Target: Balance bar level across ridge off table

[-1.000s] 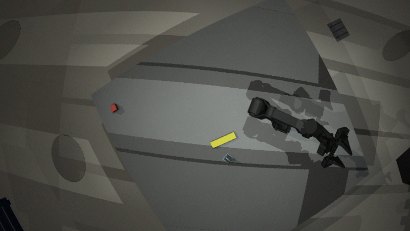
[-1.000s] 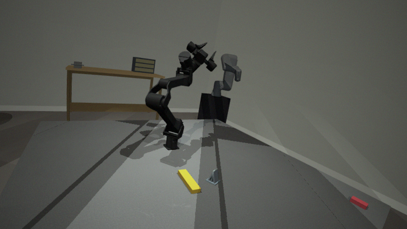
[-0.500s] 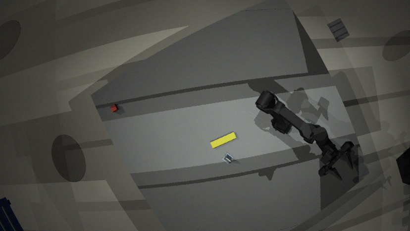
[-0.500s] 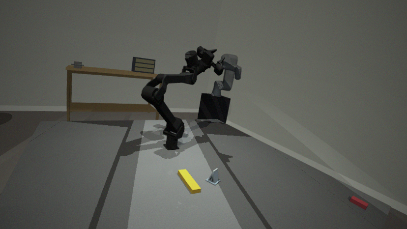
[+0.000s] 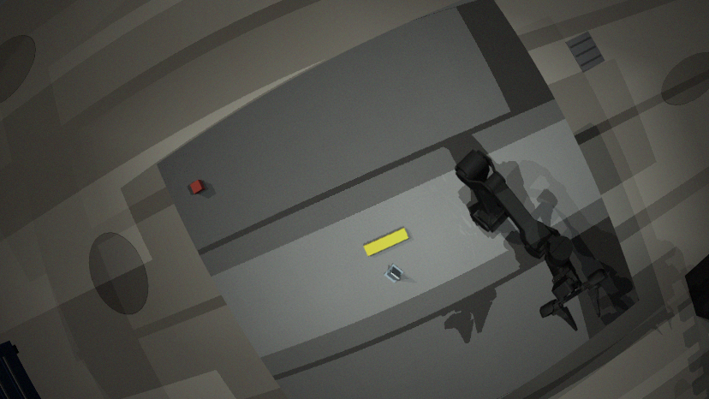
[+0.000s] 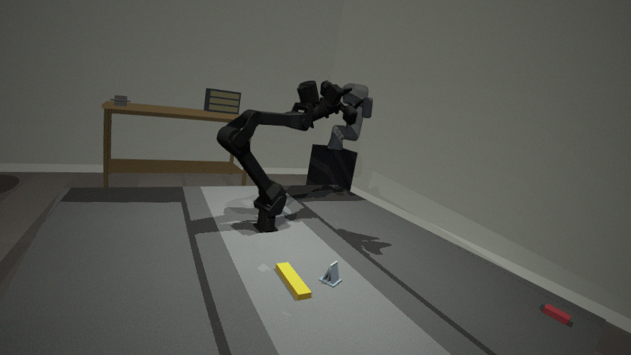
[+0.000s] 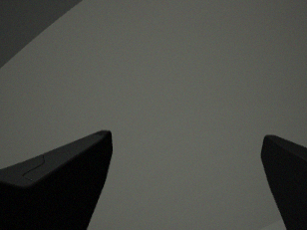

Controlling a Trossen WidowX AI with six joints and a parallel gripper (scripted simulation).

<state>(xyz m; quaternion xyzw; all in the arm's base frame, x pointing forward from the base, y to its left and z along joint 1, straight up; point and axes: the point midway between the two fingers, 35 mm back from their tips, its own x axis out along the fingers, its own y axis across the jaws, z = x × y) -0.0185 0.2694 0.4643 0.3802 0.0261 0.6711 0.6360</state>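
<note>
Right now my gripper tip is 32 cm short of the yellow bar, 37 cm to the left of it and 47 cm above it. Round my gripper tip: red block 76 cm ahead, 80 cm to the right, 46 cm below.
</note>
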